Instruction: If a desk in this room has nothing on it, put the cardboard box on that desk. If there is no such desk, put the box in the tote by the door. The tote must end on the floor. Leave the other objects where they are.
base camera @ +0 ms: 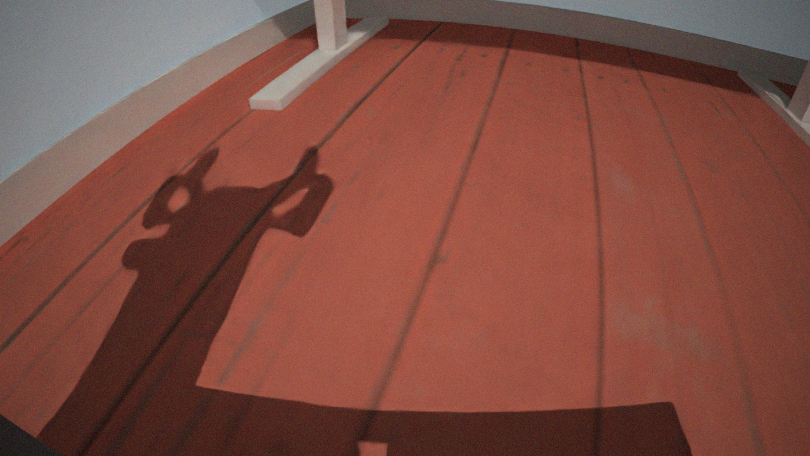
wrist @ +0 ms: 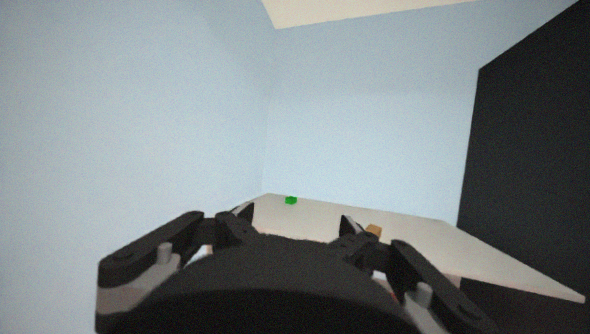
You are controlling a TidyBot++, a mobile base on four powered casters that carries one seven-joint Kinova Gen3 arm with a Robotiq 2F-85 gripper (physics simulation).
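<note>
A pale desk stands against the blue wall in the wrist view, in the room's corner. A small green object lies near its far left edge. A small orange-tan block sits on it, partly hidden behind the right finger; I cannot tell whether it is the cardboard box. My gripper is open, with nothing between its fingers, and shows in front of the desk. Its body hides part of the desk top. The tote does not show in either view.
In the base view, a white desk foot stands at the back left near the wall, and another foot at the right edge. The arm's shadow falls on the red plank floor. A dark panel rises right of the desk.
</note>
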